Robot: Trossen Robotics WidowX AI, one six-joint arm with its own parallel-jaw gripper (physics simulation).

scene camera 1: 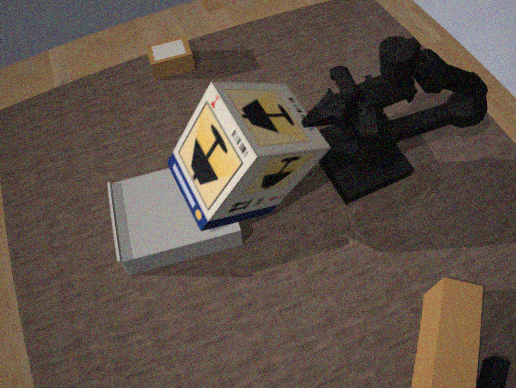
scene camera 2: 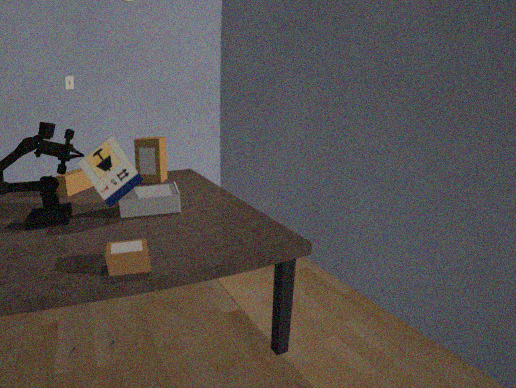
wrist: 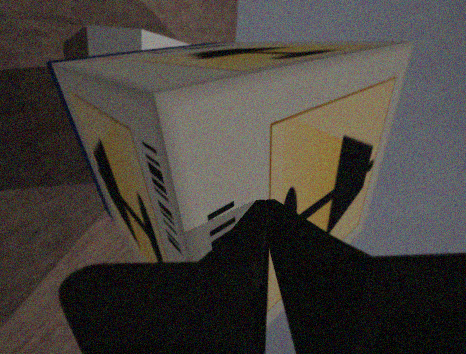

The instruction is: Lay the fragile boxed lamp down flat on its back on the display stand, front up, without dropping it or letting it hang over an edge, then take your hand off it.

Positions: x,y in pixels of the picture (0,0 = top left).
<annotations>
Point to a display stand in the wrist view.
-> At 102,40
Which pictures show the boxed lamp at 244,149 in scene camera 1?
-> Scene camera 1, scene camera 2 and the wrist view: all of them.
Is my gripper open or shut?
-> Shut.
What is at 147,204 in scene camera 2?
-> A display stand.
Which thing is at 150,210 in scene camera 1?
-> A display stand.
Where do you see a boxed lamp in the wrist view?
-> At 180,142
</annotations>
